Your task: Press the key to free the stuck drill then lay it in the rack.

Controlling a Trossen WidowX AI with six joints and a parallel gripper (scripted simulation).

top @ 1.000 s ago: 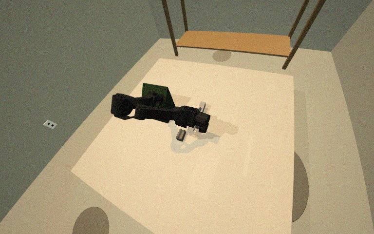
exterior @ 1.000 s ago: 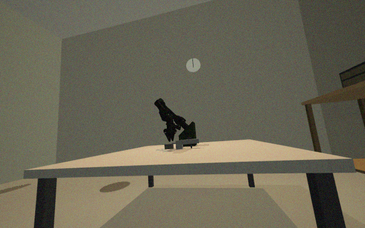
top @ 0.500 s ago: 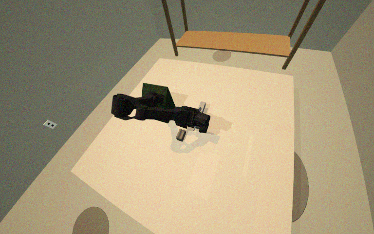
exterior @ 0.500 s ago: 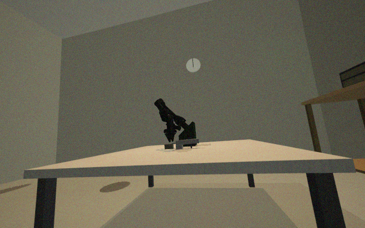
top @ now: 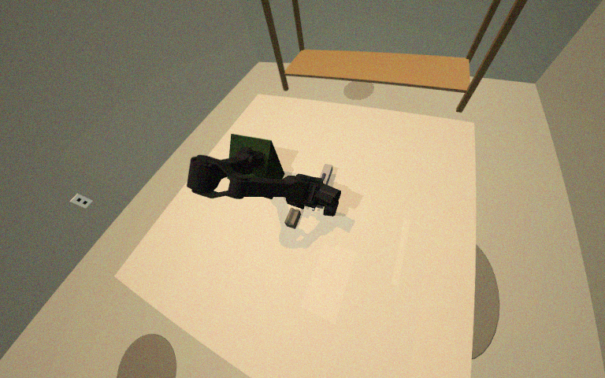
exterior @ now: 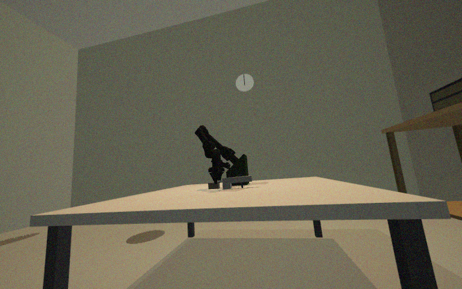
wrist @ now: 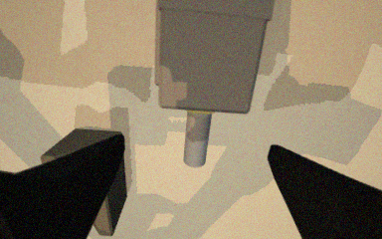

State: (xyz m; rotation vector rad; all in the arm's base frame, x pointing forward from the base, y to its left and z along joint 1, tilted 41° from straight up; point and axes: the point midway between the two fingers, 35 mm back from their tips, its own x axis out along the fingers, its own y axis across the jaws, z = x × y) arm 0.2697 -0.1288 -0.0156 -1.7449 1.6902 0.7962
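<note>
Now: gripper tip 60 mm to the right of the drill and 10 mm below it. From my gripper tip the other things lie so: grey housing 10 mm behind, 120 mm to the left, 10 mm above; then small blue key 10 mm behind, 140 mm to the left, 10 mm above.
</note>
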